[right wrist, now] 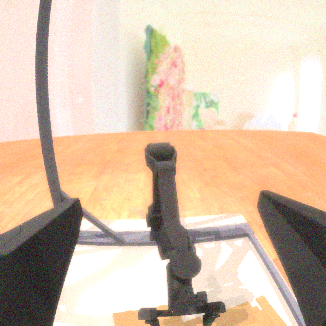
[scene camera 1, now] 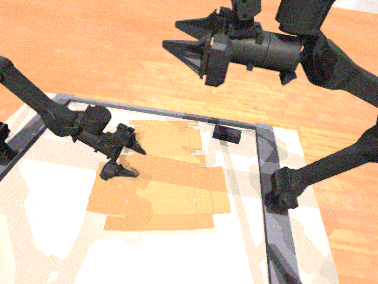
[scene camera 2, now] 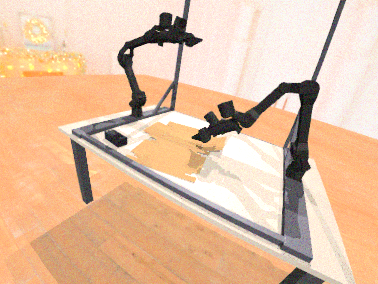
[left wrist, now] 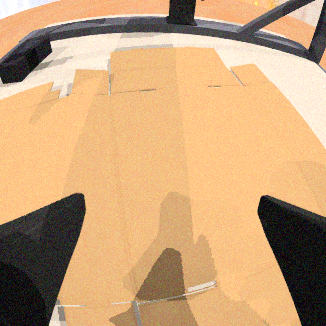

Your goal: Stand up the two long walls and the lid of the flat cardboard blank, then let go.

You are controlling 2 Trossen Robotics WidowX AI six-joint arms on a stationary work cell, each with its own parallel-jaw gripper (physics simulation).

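Where they show: left gripper, fingertip midpoint: point(scene camera 1: 141, 165) point(scene camera 2: 196, 135) point(left wrist: 175, 204); right gripper, fingertip midpoint: point(right wrist: 171, 204) point(scene camera 1: 169, 32) point(scene camera 2: 198, 38); left arm's base at its link origin: point(right wrist: 157, 235) point(scene camera 1: 4, 157) point(scene camera 2: 293, 176); right arm's base at its link origin: point(scene camera 1: 275, 204) point(scene camera 2: 136, 115) point(left wrist: 180, 20).
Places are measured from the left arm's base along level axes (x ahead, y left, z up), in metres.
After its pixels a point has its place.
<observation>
The tan cardboard blank point(scene camera 1: 165, 192) {x 0.565, y -0.013, z -0.017 m} point(scene camera 2: 150, 150) {x 0.582, y 0.245, z -0.013 m} point(left wrist: 145, 145) {x 0.557, y 0.059, z -0.018 m} point(right wrist: 267, 311) {x 0.403, y 0.291, z -0.017 m} lies flat on the white table, its panels and flaps spread out and its slits showing. I see no wall or lid standing. My left gripper point(scene camera 1: 141, 164) {x 0.475, y 0.040, z 0.035 m} point(scene camera 2: 195, 137) {x 0.475, y 0.040, z 0.035 m} point(left wrist: 175, 204) {x 0.475, y 0.040, z 0.035 m} is open and empty, low over the blank, near the join between its wide body and the narrower part at the back in scene camera 1. Whether its fingertips touch the cardboard I cannot tell. My right gripper point(scene camera 1: 170, 34) {x 0.570, y 0.004, z 0.464 m} point(scene camera 2: 200, 40) {x 0.570, y 0.004, z 0.464 m} is open and empty, high above the table and away from the blank.
A small black block point(scene camera 1: 227, 134) {x 0.752, y 0.268, z 0.016 m} point(scene camera 2: 116, 138) {x 0.718, y 0.312, z 0.016 m} point(left wrist: 25, 61) {x 0.720, y 0.267, z 0.005 m} lies beside the blank, near a corner of the dark metal frame point(scene camera 1: 150, 110) point(scene camera 2: 300, 235). The frame runs around the work surface, with uprights point(scene camera 2: 327, 42) {x 0.034, y -0.340, z 0.594 m} rising from it.
</observation>
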